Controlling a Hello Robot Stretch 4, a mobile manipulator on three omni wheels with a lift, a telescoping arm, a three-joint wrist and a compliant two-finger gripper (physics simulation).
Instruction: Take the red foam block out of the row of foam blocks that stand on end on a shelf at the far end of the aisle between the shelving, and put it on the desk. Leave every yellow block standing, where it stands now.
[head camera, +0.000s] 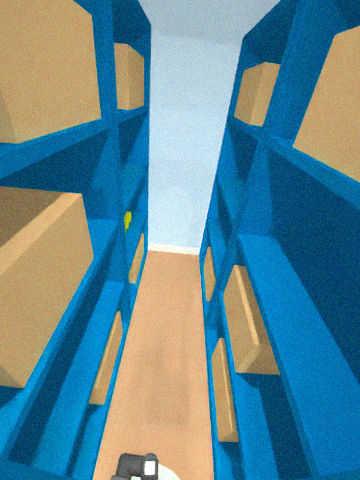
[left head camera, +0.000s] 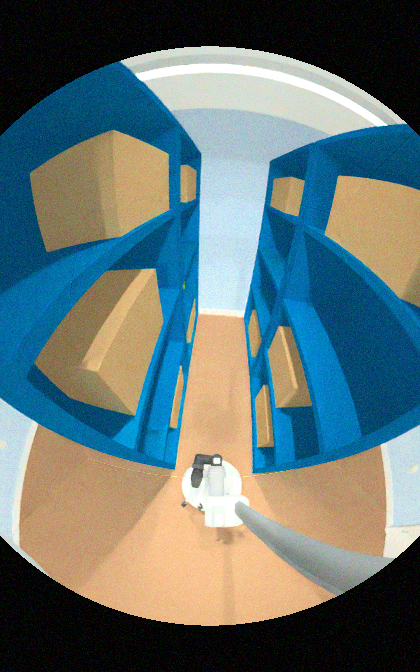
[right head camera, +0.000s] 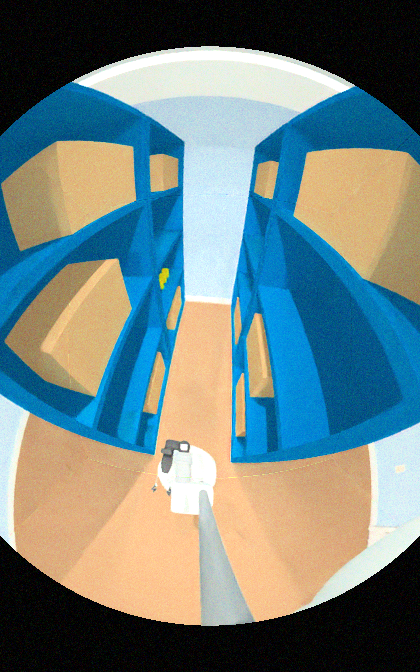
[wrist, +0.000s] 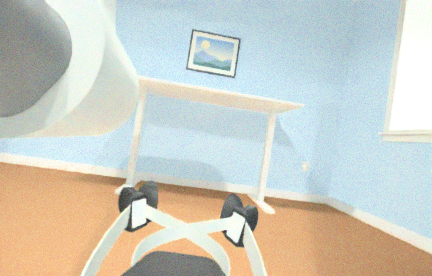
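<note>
Several yellow foam blocks show small and close together on a shelf far down the left side of the aisle. The red block cannot be made out in any view. The white desk stands against the blue wall in the wrist view, its top edge-on and what lies on it hidden. My gripper is open with nothing between its fingers. It also shows small beside my base in the left head view and the right head view, outside the aisle and far from the blocks.
Blue shelving lines both sides of the narrow aisle. Cardboard boxes stand on it; a large left one and a right one reach towards the aisle. A pale wall closes the far end. My base stands at the aisle's near mouth.
</note>
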